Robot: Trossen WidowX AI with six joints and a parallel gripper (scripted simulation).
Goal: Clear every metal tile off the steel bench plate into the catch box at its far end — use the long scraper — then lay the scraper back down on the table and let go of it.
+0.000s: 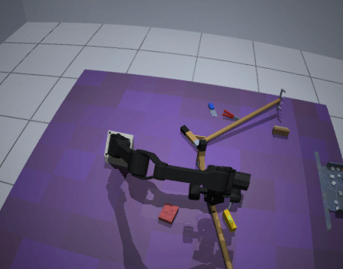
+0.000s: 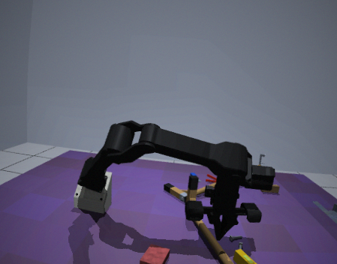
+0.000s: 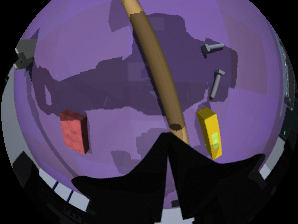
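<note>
My gripper tip is 3 cm short of the long scraper and 2 cm to the left of it. The rest, counted from my gripper tip: red block 15 cm behind, 6 cm to the right, 5 cm below; yellow block 9 cm ahead, 4 cm below, 2 cm to the right; blue item 61 cm to the left, 13 cm behind, 6 cm below.
</note>
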